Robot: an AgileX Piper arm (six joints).
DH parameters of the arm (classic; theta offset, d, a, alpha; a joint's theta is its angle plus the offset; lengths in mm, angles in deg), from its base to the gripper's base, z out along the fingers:
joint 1: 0 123 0 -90
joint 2: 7.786 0 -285.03 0
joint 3: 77.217 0 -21.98 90
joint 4: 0 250.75 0 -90
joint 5: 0 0 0 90
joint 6: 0 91 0 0
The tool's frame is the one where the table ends.
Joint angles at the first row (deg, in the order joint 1, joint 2, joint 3, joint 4, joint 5, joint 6):
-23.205, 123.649, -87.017, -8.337, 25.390, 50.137
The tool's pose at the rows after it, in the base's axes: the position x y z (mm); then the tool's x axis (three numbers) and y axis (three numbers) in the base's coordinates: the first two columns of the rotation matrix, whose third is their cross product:
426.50 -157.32 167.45 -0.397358 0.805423 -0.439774 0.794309 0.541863 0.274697
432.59 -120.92 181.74 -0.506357 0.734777 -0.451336 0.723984 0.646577 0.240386
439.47 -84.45 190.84 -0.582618 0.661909 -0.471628 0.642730 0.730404 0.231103
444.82 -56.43 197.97 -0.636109 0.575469 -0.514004 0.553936 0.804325 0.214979
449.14 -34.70 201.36 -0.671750 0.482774 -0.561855 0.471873 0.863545 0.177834
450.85 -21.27 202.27 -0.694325 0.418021 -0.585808 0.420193 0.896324 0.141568
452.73 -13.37 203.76 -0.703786 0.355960 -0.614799 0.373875 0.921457 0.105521
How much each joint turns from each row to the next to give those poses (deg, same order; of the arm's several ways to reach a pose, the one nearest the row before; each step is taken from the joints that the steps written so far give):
3.805, -2.981, 0.000, 0.001, 5.250, -3.943
4.706, -2.074, -0.001, -0.001, 2.612, -3.464
4.749, -1.190, 0.001, 0.000, 0.255, -2.182
3.752, -0.755, 0.001, -1.292, -1.293, -2.015
3.102, -0.193, 0.000, -3.381, -1.593, -0.620
1.965, 0.000, -0.003, -2.736, -0.459, -0.127
1.240, 0.001, 0.000, -3.010, -0.977, -0.061

